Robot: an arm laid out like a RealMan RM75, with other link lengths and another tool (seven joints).
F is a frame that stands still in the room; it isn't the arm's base.
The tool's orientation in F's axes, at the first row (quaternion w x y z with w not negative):
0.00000 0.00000 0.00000 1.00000
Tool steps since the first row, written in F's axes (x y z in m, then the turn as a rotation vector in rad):
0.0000 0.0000 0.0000 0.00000 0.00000 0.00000
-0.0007 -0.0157 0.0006 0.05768 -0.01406 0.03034
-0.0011 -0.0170 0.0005 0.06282 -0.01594 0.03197
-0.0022 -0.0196 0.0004 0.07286 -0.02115 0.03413
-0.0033 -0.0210 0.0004 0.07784 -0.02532 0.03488
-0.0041 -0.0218 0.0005 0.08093 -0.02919 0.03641
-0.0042 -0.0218 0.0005 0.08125 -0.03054 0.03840
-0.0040 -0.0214 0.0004 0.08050 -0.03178 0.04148
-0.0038 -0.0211 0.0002 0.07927 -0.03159 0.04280
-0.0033 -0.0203 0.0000 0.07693 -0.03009 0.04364
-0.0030 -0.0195 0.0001 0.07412 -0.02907 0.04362
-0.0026 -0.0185 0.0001 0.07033 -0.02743 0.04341
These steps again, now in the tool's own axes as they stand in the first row. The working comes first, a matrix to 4 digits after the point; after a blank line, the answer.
The tool's axes in the first row as the columns of a matrix, in F's axes (used below as rounded here):
-1.0000 0.0000 0.0000
0.0000 -1.0000 0.0000
0.0000 0.0000 1.0000

0.0000 0.0000 0.0000 0.00000 0.00000 0.00000
0.0007 0.0157 0.0006 -0.05768 0.01406 0.03034
0.0011 0.0170 0.0005 -0.06282 0.01594 0.03197
0.0022 0.0196 0.0004 -0.07286 0.02115 0.03413
0.0033 0.0210 0.0004 -0.07784 0.02532 0.03488
0.0041 0.0218 0.0005 -0.08093 0.02919 0.03641
0.0042 0.0218 0.0005 -0.08125 0.03054 0.03840
0.0040 0.0214 0.0004 -0.08050 0.03178 0.04148
0.0038 0.0211 0.0002 -0.07927 0.03159 0.04280
0.0033 0.0203 0.0000 -0.07693 0.03009 0.04364
0.0030 0.0195 0.0001 -0.07412 0.02907 0.04362
0.0026 0.0185 0.0001 -0.07033 0.02743 0.04341

